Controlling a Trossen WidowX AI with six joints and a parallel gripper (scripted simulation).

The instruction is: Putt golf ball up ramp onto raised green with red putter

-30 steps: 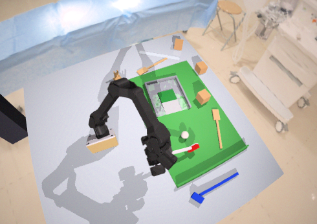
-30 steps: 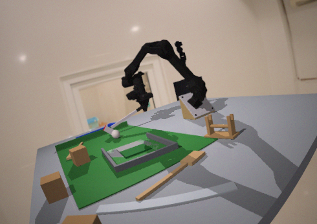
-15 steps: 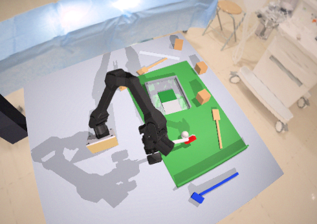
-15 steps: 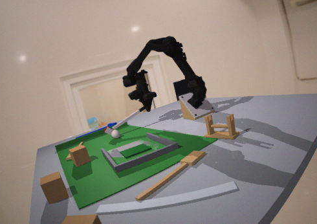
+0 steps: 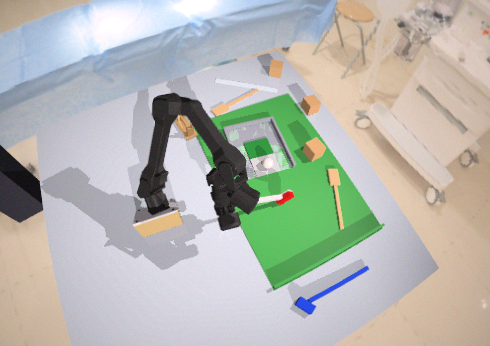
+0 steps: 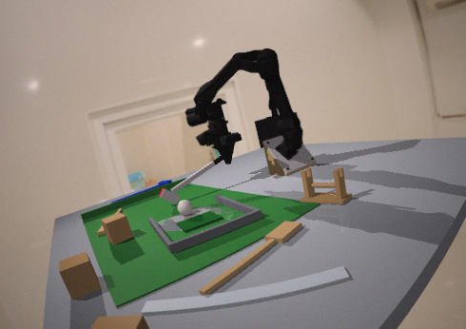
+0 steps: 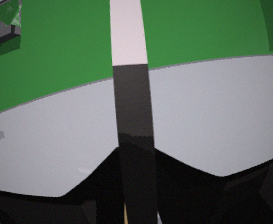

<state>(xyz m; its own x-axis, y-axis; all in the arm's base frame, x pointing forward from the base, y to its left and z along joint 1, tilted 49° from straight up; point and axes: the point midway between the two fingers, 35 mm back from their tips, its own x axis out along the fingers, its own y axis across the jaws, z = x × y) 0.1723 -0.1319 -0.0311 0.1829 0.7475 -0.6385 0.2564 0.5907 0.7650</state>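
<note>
The red putter is 12 cm ahead of my gripper tip, 3 cm to the right of it and 1 cm below it. From my gripper tip the other things lie so: green mat 29 cm ahead, 3 cm to the left, 8 cm below; then wooden stand 7 cm ahead, 42 cm to the left, 4 cm below; then white golf ball 25 cm ahead, 9 cm to the left, 5 cm below.
</note>
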